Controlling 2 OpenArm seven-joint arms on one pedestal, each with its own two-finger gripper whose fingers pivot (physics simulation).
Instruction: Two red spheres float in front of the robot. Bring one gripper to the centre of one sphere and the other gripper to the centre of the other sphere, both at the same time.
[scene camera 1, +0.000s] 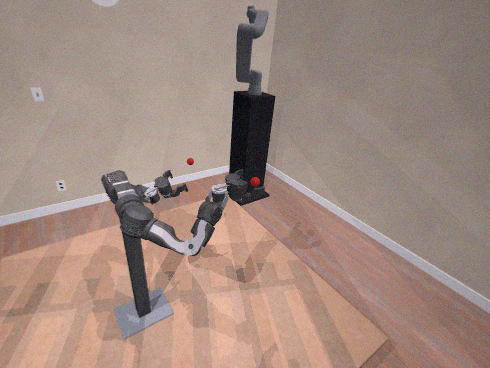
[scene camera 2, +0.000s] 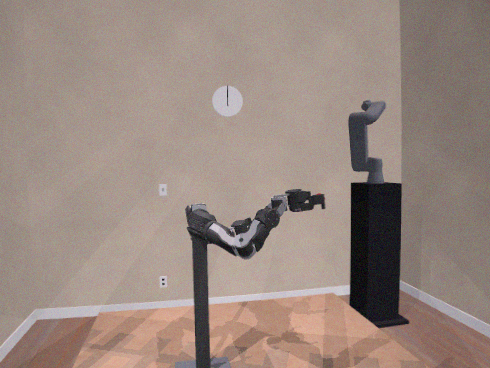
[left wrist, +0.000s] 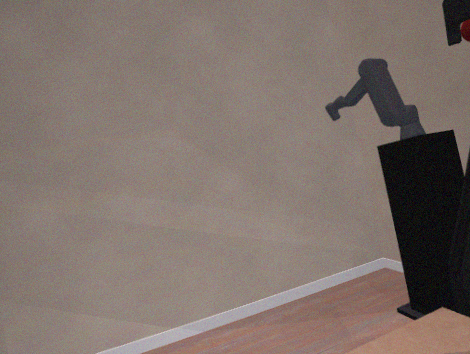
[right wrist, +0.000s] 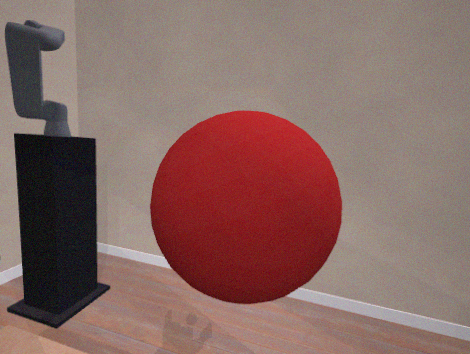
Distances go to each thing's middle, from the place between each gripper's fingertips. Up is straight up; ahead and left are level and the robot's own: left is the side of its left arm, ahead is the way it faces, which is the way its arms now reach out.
My right gripper is now 79 cm above the grey base plate (scene camera 1: 127, 317), 44 cm past it and 25 cm to the right of it.
I see my left gripper 63 cm above the grey base plate, 29 cm past it and 17 cm to the left of it.
